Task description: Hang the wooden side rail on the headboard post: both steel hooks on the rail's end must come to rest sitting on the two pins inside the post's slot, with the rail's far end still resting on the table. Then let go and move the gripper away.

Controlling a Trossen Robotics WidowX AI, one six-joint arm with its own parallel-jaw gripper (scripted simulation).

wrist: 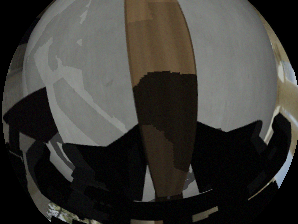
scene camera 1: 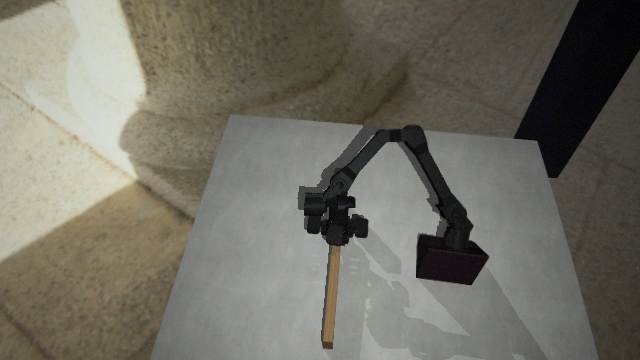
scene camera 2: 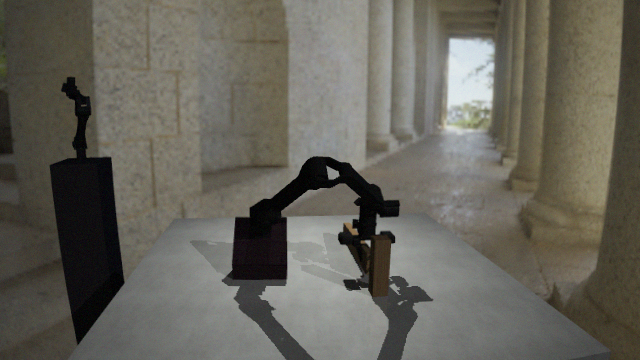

Scene:
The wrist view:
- gripper
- wooden side rail
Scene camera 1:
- gripper
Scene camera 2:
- gripper
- wooden headboard post

